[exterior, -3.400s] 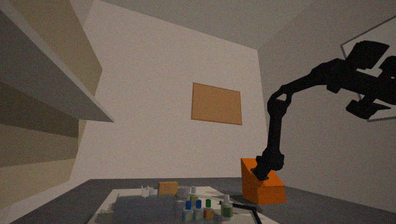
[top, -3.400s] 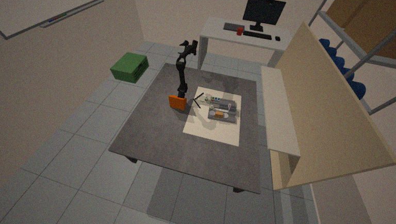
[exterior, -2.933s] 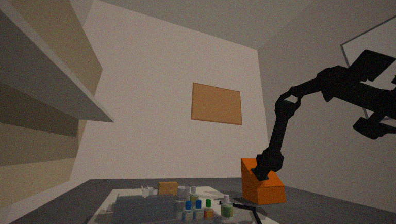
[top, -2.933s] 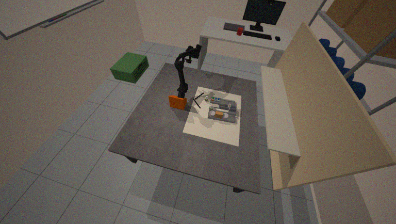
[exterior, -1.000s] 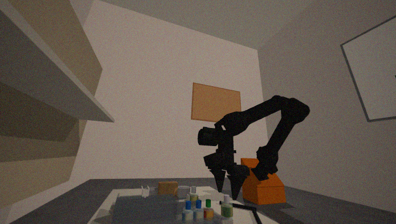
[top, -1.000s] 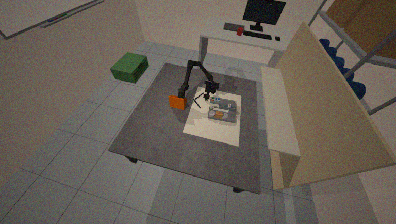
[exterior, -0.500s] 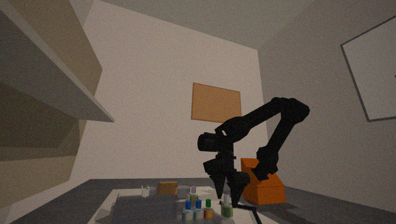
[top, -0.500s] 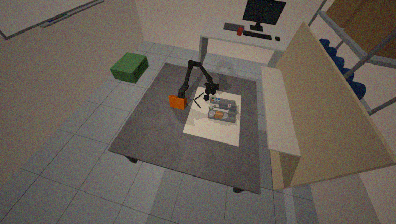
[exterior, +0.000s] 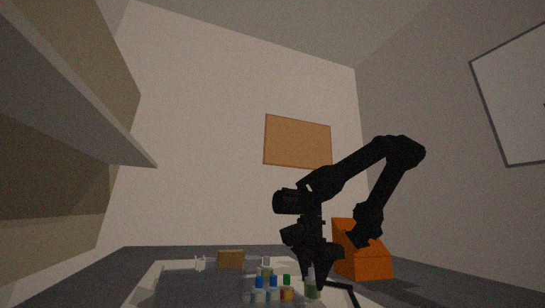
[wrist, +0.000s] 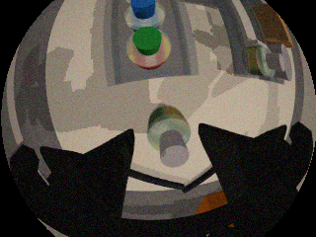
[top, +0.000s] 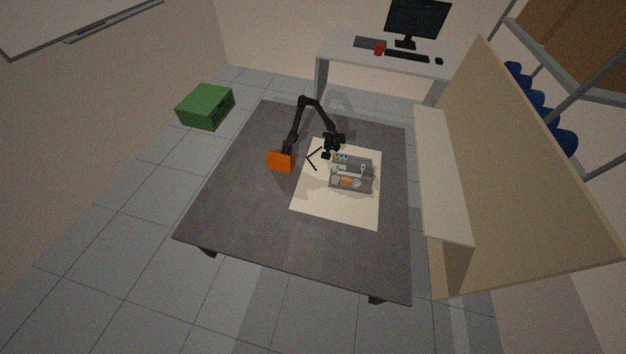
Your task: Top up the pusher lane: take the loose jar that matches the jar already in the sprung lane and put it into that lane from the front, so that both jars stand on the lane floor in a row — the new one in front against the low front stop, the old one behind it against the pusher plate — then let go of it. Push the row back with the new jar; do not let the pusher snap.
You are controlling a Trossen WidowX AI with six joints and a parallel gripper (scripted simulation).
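The brown block is 210 mm to the right of my gripper tip, 140 mm ahead of it and 10 mm above it.
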